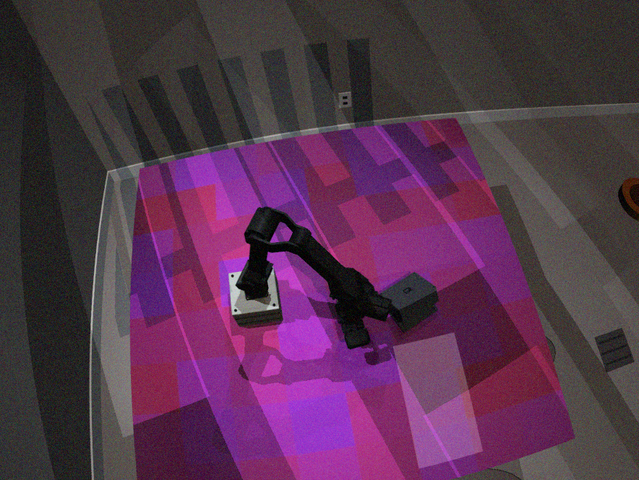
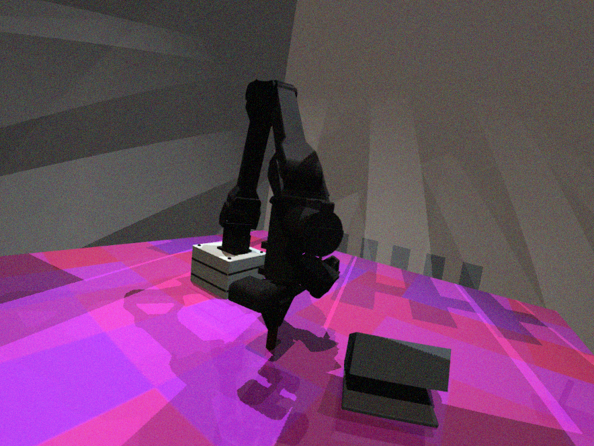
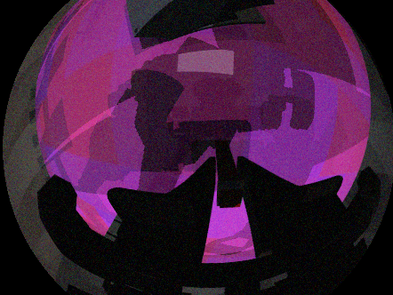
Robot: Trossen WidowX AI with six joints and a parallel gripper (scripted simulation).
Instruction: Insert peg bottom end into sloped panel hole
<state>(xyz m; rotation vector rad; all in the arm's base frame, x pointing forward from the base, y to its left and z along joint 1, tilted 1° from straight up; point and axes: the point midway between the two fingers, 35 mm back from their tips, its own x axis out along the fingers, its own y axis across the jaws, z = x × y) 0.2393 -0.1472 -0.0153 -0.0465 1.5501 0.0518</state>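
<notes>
The sloped panel is 19 cm ahead of my gripper tip, 4 cm to the left of it and 1 cm above it. From my gripper tip the other things lie so: red peg 2 cm above.
</notes>
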